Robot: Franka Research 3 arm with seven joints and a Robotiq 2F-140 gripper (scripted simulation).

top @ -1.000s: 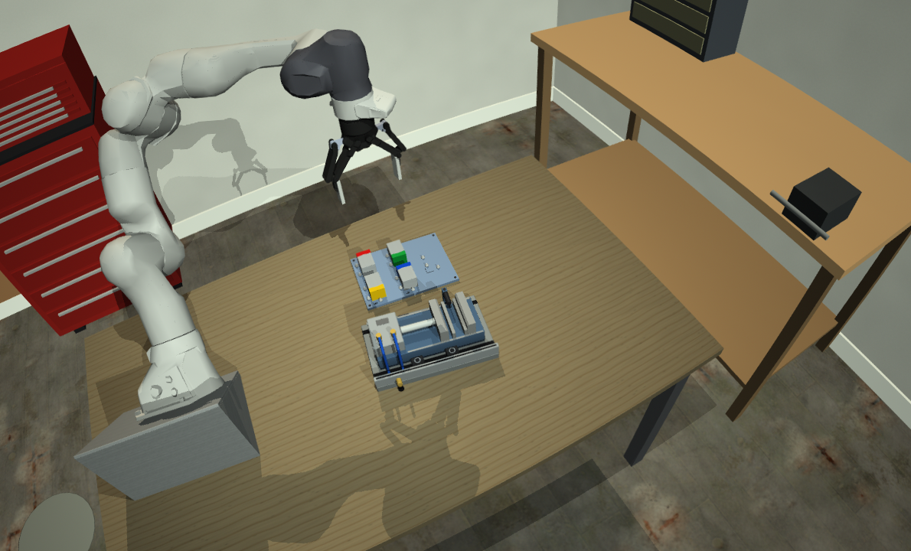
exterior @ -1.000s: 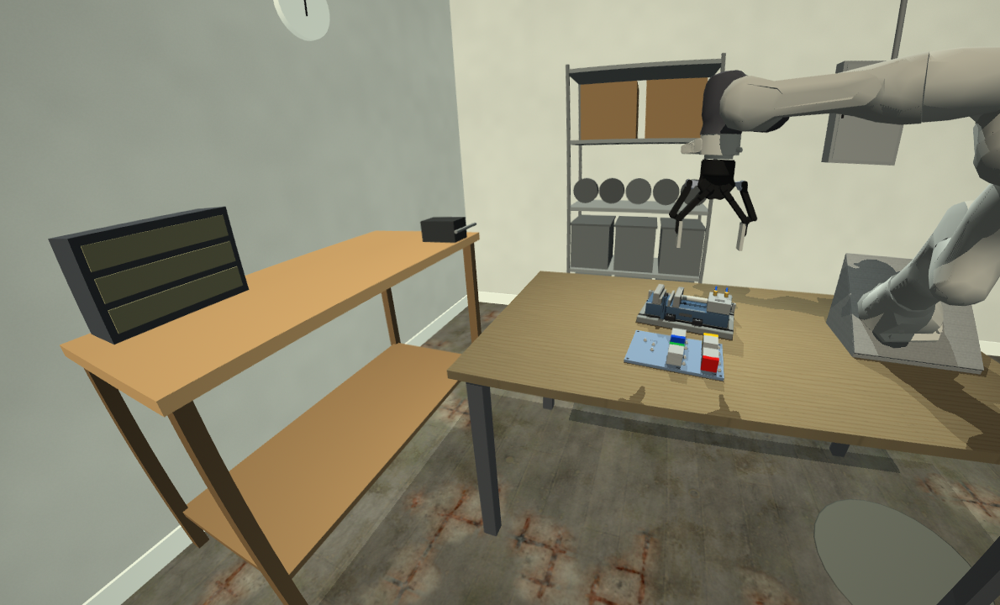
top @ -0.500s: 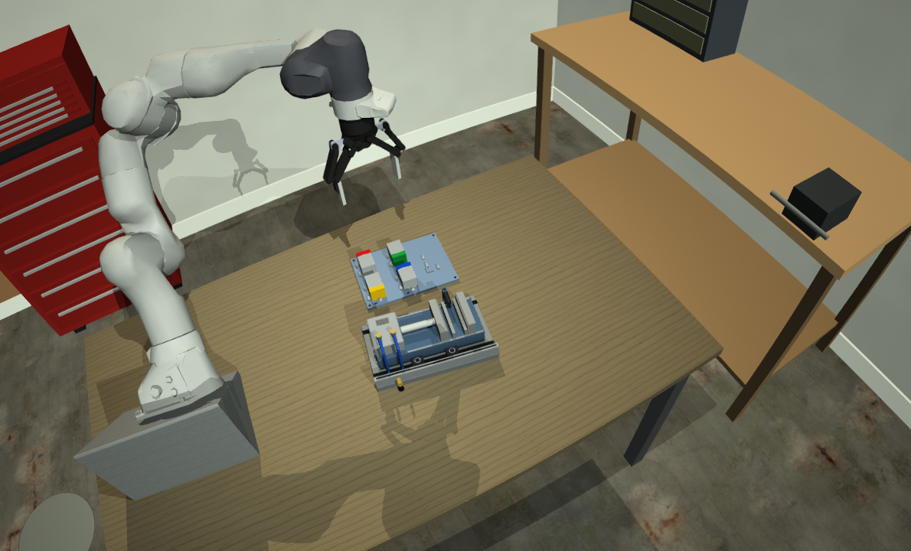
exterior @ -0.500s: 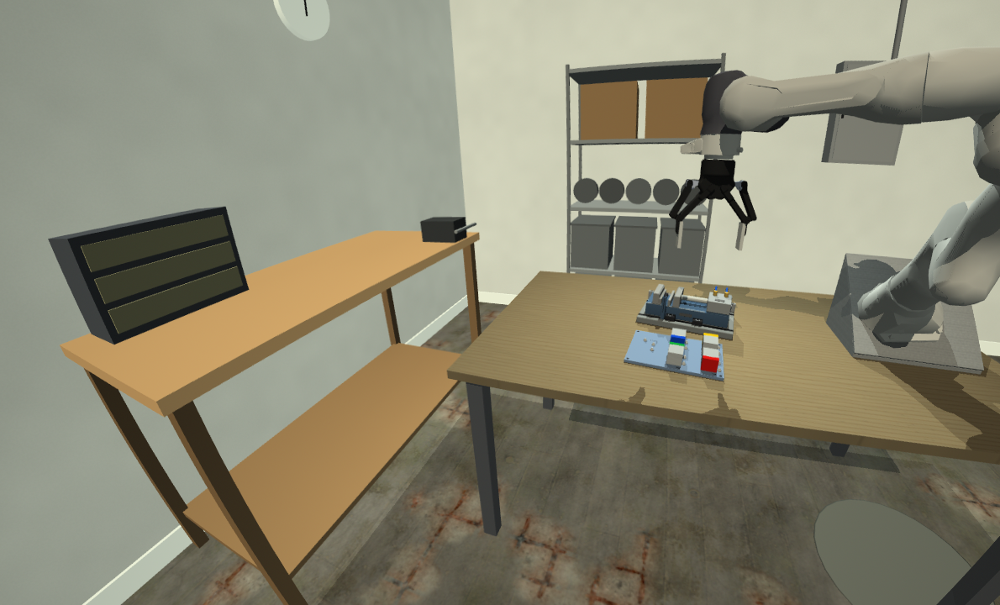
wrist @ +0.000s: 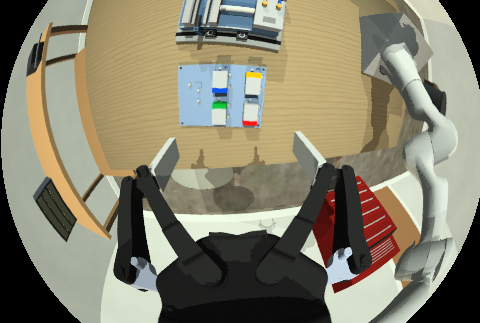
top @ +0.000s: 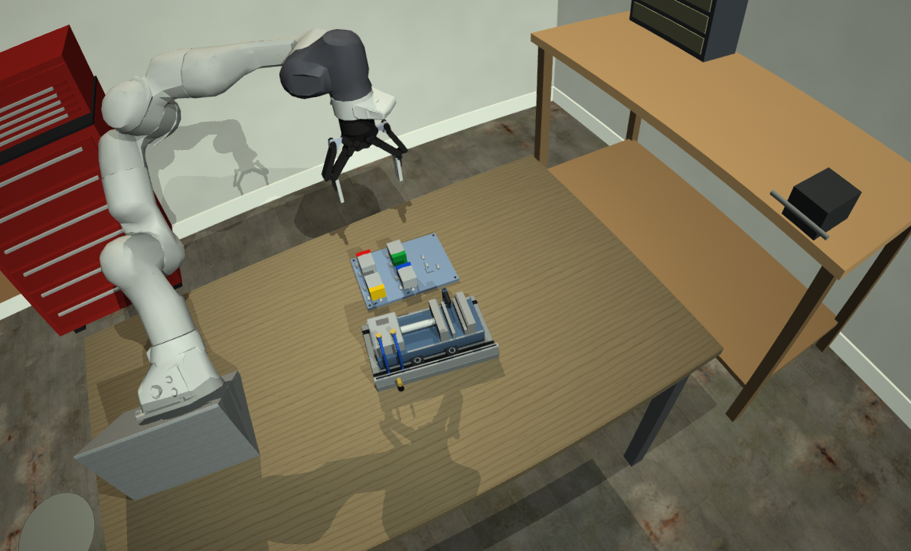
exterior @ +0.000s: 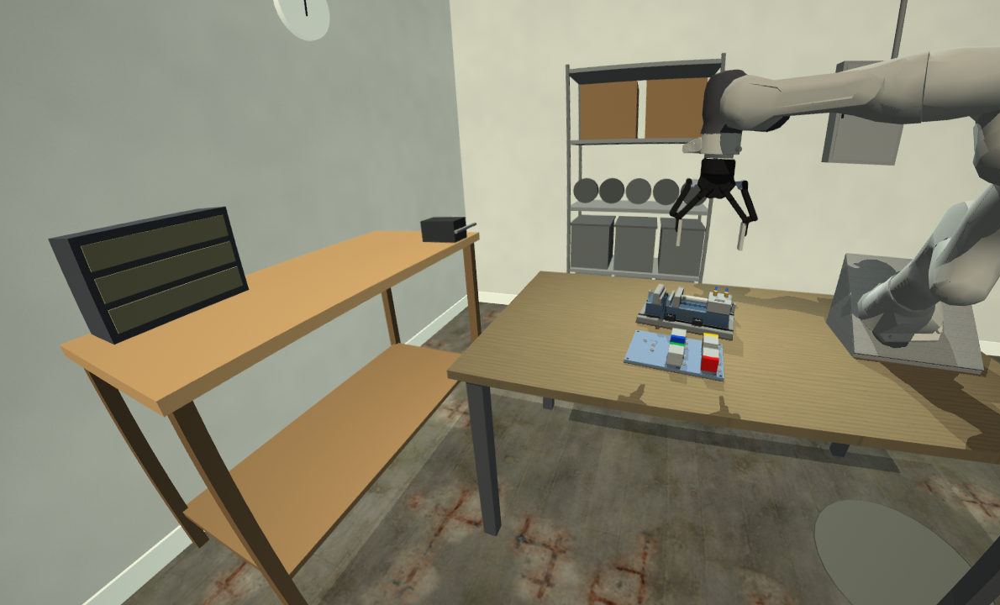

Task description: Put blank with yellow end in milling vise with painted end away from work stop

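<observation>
My hand is 300 mm above the blue-ended blank, 50 mm to the left of it and 40 mm short of it. From my hand the other things lie so: red-ended blank (300 mm below, 50 mm to the left, 50 mm behind); green-ended blank (300 mm below, 50 mm to the left, 40 mm ahead); work stop (230 mm below, 210 mm to the right, 90 mm ahead).
</observation>
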